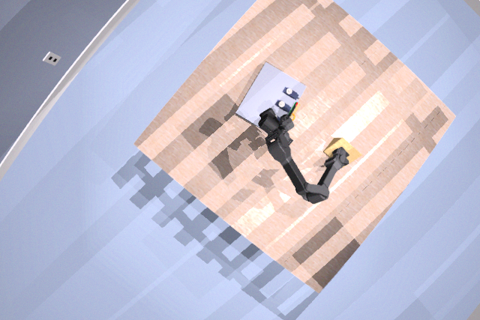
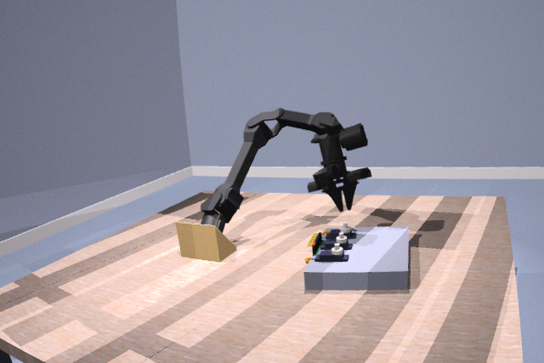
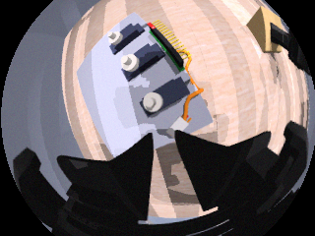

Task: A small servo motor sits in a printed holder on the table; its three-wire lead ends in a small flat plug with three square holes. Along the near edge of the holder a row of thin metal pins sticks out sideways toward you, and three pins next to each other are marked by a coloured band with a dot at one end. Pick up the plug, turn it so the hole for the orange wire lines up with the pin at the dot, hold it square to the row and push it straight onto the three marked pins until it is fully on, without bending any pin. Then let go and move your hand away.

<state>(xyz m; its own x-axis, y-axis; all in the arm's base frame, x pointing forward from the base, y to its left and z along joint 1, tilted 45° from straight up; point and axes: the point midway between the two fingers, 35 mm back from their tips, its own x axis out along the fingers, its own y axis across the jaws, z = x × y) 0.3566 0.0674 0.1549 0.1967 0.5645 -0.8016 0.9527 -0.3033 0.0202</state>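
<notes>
The pin strip is 130 mm to the right of my gripper tip, 50 mm below it and 30 mm behind it. Also, from my gripper tip: grey printed holder: 120 mm ahead, 90 mm to the right, 80 mm below.
</notes>
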